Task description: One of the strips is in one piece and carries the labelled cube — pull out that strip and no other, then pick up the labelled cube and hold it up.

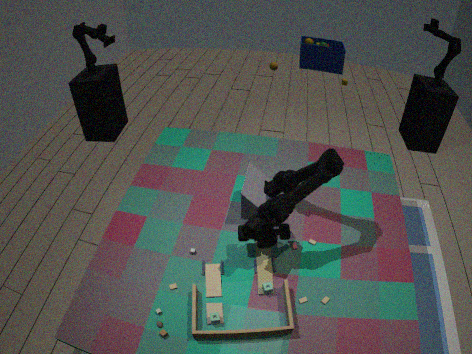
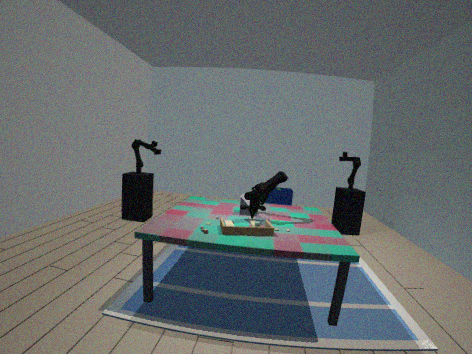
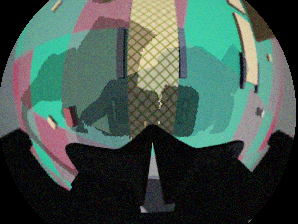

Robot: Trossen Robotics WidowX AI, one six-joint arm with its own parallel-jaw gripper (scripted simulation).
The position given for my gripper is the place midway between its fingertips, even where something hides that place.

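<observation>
My gripper (image 3: 152,127) is in sight, and the same image shows me a strip (image 3: 245,35).
</observation>
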